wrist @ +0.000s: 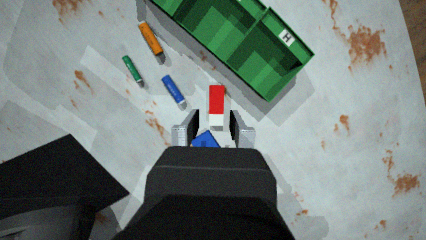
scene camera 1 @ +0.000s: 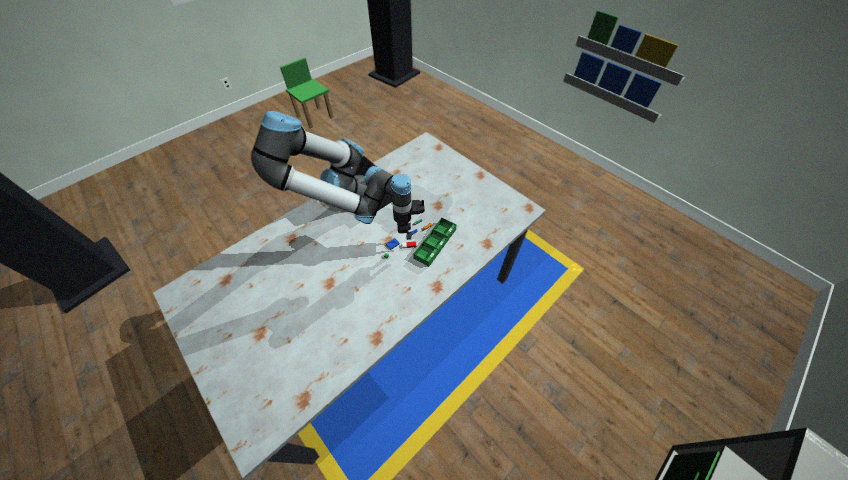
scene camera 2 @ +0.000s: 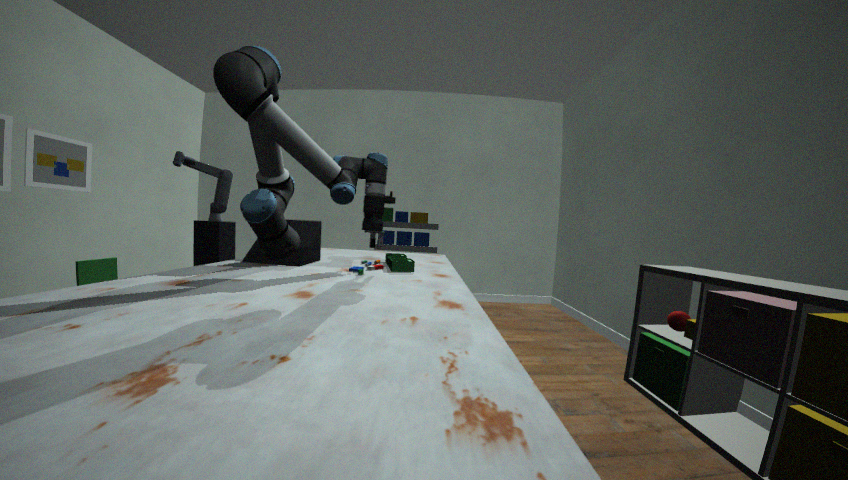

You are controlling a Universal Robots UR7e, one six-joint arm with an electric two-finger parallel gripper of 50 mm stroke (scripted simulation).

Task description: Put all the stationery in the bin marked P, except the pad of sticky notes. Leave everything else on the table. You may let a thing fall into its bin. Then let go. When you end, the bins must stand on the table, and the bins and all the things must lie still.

Labels:
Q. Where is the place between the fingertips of my gripper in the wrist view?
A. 214, 118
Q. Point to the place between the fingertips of my gripper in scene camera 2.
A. At 376, 248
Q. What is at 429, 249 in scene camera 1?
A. A green bin.

